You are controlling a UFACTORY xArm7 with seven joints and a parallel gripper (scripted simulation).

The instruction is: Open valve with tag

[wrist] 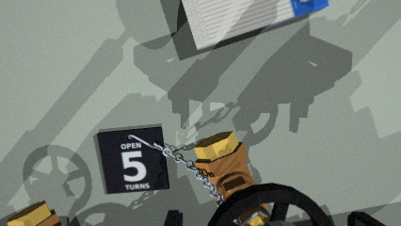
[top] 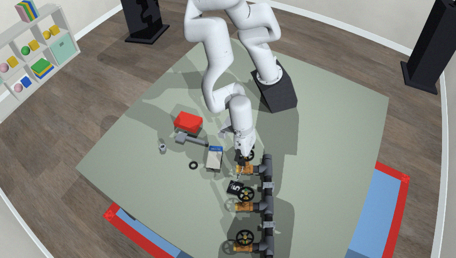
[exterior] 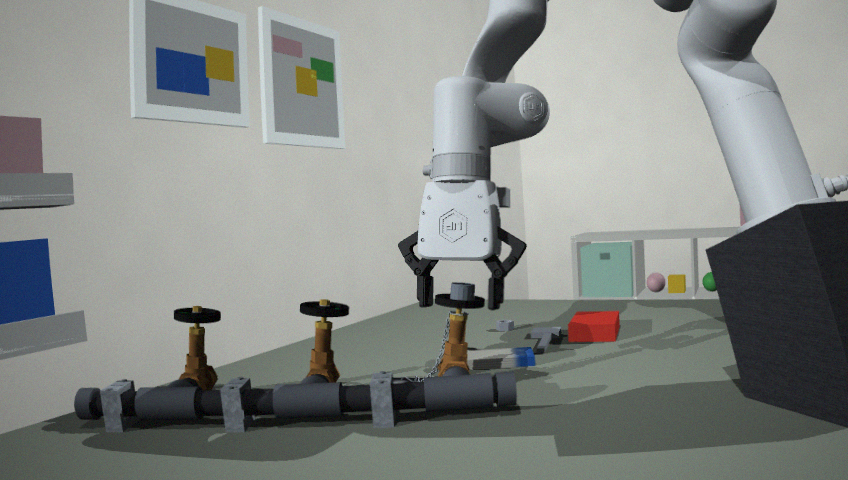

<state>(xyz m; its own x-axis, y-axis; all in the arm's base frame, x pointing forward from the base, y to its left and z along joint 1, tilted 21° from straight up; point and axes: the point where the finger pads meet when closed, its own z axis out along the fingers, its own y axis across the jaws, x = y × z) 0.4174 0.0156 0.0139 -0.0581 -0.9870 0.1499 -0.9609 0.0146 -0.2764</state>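
The grey cap lies 1 cm above my hand. From my hand the other things lie so: black washer (5 cm ahead, 23 cm to the right, 12 cm below); blue box (2 cm behind, 15 cm to the right, 11 cm below); black tag (10 cm ahead, 2 cm to the right, 12 cm below).
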